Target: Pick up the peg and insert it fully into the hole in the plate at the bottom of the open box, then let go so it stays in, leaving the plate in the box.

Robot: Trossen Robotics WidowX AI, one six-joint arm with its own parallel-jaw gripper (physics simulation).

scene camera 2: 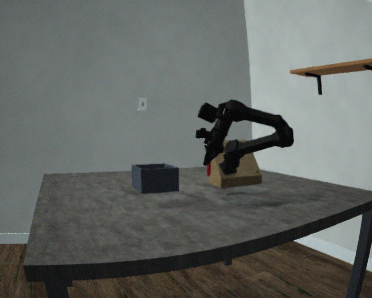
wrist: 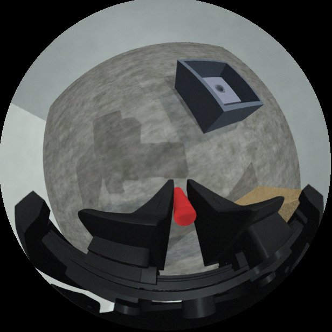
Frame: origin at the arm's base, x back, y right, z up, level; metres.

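Where they show: gripper, fingertip midpoint: (scene camera 2: 204, 165); arm's base at its link origin: (scene camera 2: 228, 168).
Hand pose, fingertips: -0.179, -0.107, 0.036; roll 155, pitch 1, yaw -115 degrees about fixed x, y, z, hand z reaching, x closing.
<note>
Each offset is from my fingertips to the top centre of the thing, as dx, dy, dz. Level surfaces: height alone.
My gripper (scene camera 2: 207, 163) (wrist: 179, 183) is shut on the red peg @[+0.015, -0.007, +0.039] (scene camera 2: 209, 170) (wrist: 184, 211) and holds it up above the table, to the right of the box in the scene view. The peg hangs about upright below the fingertips in the scene view. The open dark blue-grey box @[-0.134, +0.194, -0.018] (scene camera 2: 159, 180) (wrist: 191, 95) stands on the table. In the wrist view it is at the upper right, and the light grey plate (wrist: 227, 93) with its round hole (wrist: 220, 88) shows at its bottom. The plate is hidden by the box walls in the scene view.
A tan wooden block with sloping sides (scene camera 2: 245, 175) (wrist: 270, 196) stands on the grey table @[dz -0.115] (scene camera 2: 100, 220) (wrist: 145, 90), behind the arm in the scene view and at the lower right in the wrist view. A wooden shelf (scene camera 2: 335, 67) is on the right wall.
</note>
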